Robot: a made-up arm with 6 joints. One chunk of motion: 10 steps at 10 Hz.
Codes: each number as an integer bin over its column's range. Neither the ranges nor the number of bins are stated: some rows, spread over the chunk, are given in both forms.
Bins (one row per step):
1: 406 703 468 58 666 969
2: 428 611 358 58 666 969
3: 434 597 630 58 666 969
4: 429 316 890 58 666 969
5: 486 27 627 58 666 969
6: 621 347 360 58 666 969
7: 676 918 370 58 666 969
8: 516 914 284 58 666 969
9: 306 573 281 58 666 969
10: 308 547 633 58 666 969
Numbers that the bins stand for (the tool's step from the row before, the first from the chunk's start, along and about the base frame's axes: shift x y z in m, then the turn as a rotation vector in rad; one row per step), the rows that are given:
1: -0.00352 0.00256 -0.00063 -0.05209 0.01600 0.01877
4: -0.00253 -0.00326 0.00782 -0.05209 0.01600 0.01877
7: 0.00810 0.00578 -0.00259 -0.05209 0.01600 0.01877
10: -0.00774 0.00021 0.00267 -0.05209 0.01600 0.01877
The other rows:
2: -0.00258 0.00117 -0.00283 -0.05209 0.01600 0.01877
3: -0.00232 0.00096 0.00261 -0.05209 0.01600 0.01877
5: -0.00008 -0.00759 0.00255 -0.05209 0.01600 0.01877
6: 0.00573 -0.00279 -0.00279 -0.05209 0.01600 0.01877
8: 0.00121 0.00572 -0.00431 -0.05209 0.01600 0.01877
9: -0.00783 0.00060 -0.00437 -0.05209 0.01600 0.01877

